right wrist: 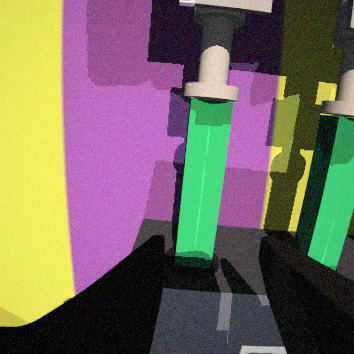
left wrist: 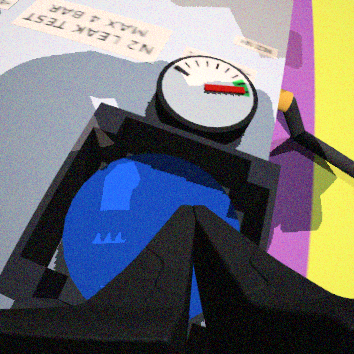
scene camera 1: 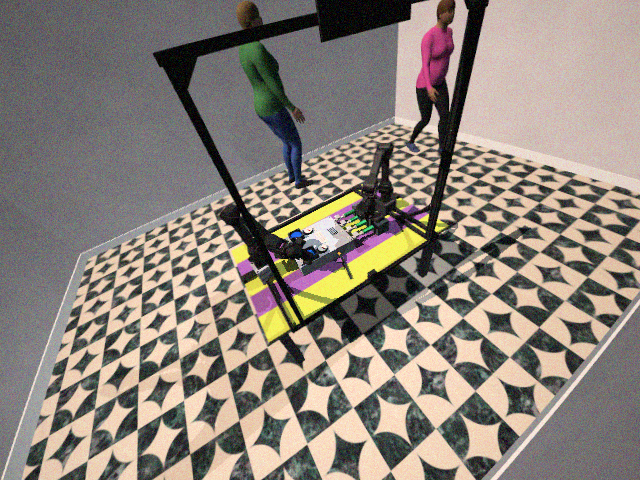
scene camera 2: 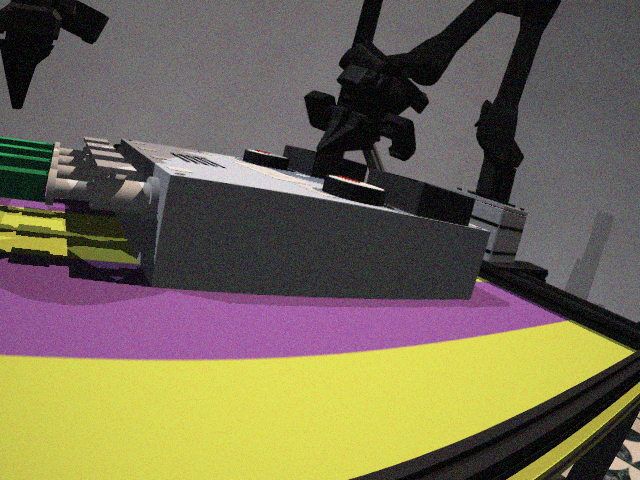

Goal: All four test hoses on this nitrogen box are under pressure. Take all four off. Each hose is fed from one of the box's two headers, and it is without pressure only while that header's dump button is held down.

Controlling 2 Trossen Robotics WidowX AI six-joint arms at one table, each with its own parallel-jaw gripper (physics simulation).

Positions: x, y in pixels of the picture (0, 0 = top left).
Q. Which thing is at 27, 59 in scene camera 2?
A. My right gripper.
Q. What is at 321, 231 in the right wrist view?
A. A green hose.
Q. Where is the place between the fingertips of my left gripper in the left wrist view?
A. At 190, 216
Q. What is my left gripper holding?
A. Nothing.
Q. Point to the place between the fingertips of my left gripper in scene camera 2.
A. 318, 151
